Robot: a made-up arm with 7 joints.
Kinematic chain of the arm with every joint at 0, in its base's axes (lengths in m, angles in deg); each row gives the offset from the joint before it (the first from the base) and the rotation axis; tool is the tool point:
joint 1: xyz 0 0 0.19 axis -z
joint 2: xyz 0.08 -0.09 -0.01 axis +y
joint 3: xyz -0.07 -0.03 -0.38 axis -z
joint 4: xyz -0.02 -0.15 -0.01 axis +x
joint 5: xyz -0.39 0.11 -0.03 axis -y
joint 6: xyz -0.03 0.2 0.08 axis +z
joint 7: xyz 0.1 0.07 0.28 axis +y
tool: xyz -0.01 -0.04 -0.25
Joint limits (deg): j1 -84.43..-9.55 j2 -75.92..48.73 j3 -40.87..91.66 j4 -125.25..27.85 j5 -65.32..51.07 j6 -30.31..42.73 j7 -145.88..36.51
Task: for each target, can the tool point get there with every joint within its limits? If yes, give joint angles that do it. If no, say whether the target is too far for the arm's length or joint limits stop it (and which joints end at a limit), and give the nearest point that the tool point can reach.
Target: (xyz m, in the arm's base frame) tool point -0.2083 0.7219 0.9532
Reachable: no: joint limits stop it (at a limit: joint 1, joint 2, joint 4, joint 5, joint 6, joint 7) | nearest point -0.1787 0.4826 0.7145 | short by 0.339 m
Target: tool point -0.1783 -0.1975 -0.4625
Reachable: yes | joints -46.18 28.51 1.70 -61.41 -40.38 14.19 -98.29
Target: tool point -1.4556 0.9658 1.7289
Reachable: no: too far | nearest point -0.6794 0.2693 0.6574 | short by 1.495 m
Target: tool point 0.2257 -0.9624 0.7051
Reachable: no: joint limits stop it (at a limit: joint 1, joint 2, joint 3, joint 5, joint 6, joint 7) | nearest point 0.1502 -0.8983 0.6404 | short by 0.118 m
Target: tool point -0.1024 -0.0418 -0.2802
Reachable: yes | joints -49.57 -30.14 -17.44 -0.46 -5.94 20.05 -25.89
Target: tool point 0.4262 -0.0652 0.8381
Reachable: no: joint limits stop it (at a limit: joint 1, joint 2, joint 4, joint 6, joint 7) | nearest point 0.4169 -0.0942 0.7983 | short by 0.050 m
